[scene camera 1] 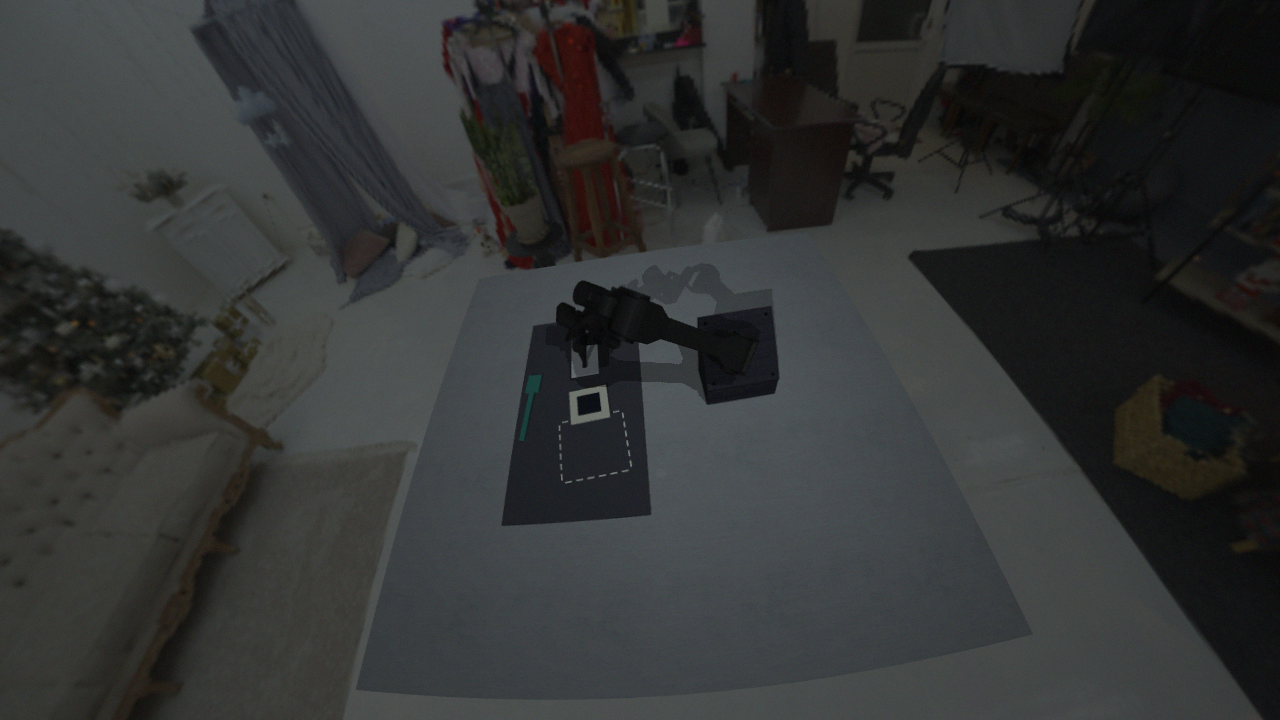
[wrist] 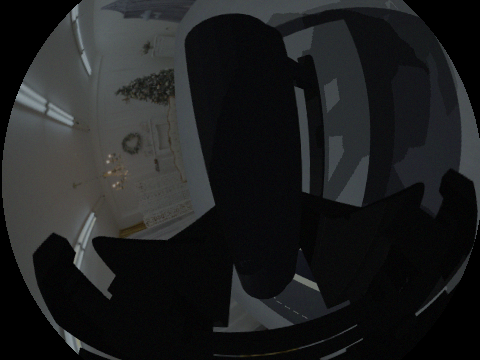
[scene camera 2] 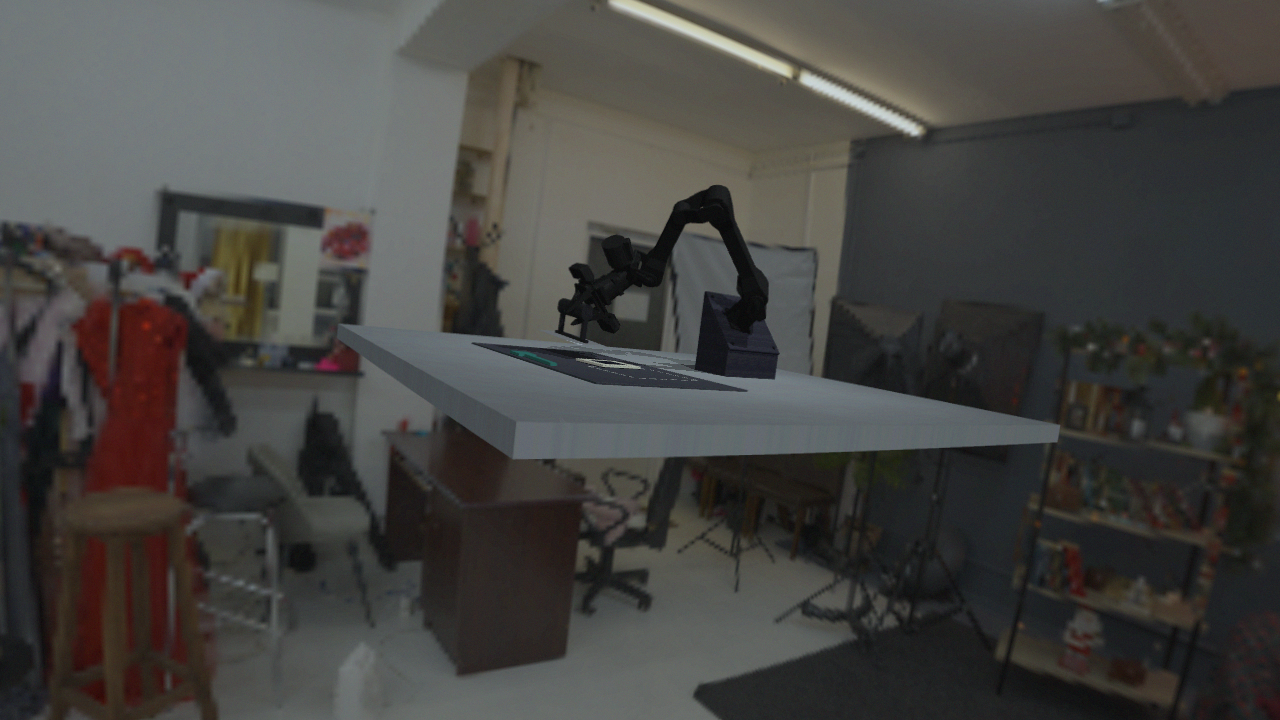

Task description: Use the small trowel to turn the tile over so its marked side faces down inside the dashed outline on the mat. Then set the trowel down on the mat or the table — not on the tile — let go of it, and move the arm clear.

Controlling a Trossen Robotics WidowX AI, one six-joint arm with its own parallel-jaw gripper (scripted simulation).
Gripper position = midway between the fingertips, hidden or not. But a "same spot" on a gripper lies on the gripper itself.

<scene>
The gripper shows in scene camera 1, in the wrist view and in scene camera 2 (568, 318). One and the same spot on a dark mat: (wrist: 415, 132) is (scene camera 2: 593, 356). The same spot on the gripper: (scene camera 1: 590, 338) is (wrist: 325, 280).
</scene>
